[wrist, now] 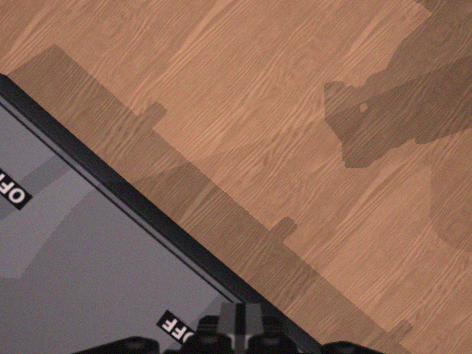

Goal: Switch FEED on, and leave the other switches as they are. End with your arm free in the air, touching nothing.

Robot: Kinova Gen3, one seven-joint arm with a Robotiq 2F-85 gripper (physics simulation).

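Frame: origin at the arm's base, x ahead, y right, z down, level; centimetres.
Where they show: gripper, fingertip midpoint: [240, 329].
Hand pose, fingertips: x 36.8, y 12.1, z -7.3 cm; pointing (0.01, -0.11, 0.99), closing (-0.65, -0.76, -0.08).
Things, the pixels of their top centre, and the offset from my fingertips. "*": a spot on its surface instead. Level surfaces: height alone.
- grey switch panel at a spot on its surface: [115, 260] * dx +3.8, dy +4.8, dz +8.7 cm
- second OFF label at a spot on its surface: [175, 326] * dx +4.4, dy +0.0, dz +8.3 cm
- wooden table top at its surface level: dz +16.0 cm
Part of the grey switch panel [115, 260] shows at the lower left, with a dark edge running diagonally. One OFF label [12, 192] is at the left border, and a second OFF label [175, 326] is at the bottom, partly covered by the gripper. My gripper [240, 329] is shut and holds nothing; its fingertips show over the panel's edge at the bottom centre. Whether they touch the panel I cannot tell. No switch lever and no FEED label show in this view, so the position of FEED cannot be seen.
The wooden table top [240, 60] lies beyond the panel's edge. The panel's shadow falls along it, with several small lever-shaped bumps. The shadow of the arm and gripper lies at the upper right.
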